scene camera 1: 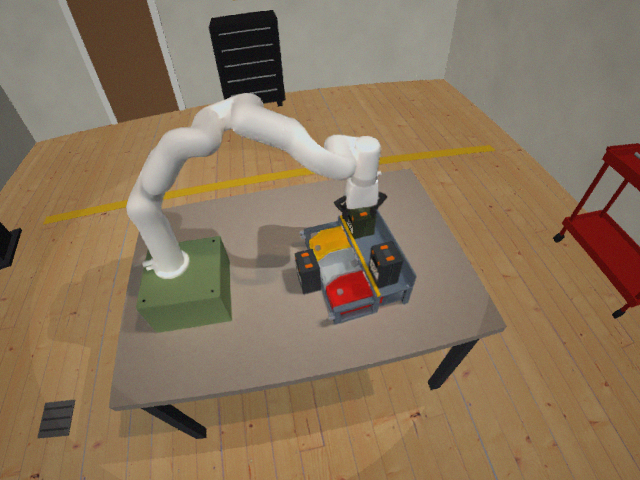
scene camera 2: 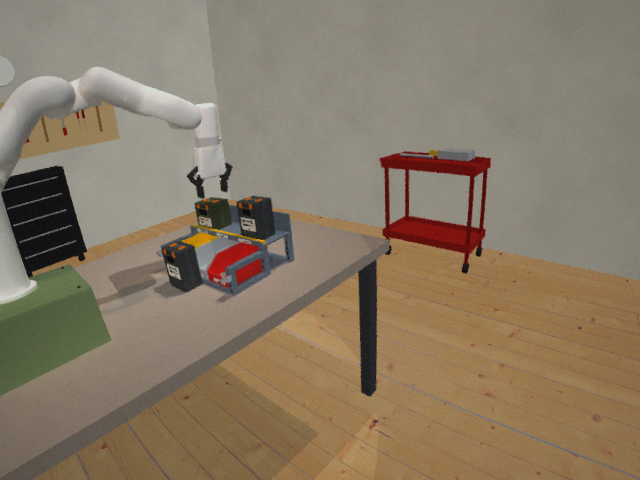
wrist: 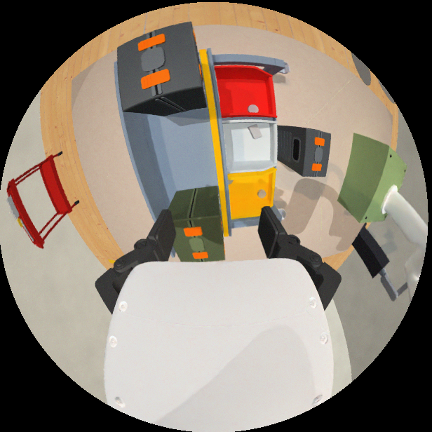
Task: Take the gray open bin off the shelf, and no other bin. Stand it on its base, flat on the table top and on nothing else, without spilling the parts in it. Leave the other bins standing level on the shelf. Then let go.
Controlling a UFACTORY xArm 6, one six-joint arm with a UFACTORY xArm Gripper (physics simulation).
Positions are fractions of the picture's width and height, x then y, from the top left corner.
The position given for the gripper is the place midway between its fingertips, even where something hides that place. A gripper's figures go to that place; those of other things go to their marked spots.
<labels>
The gripper (wrist: 0.50, 0.51) is 13 cm from the lens. A gray open bin (wrist: 0.57, 0.36): 34 cm from the lens.
</labels>
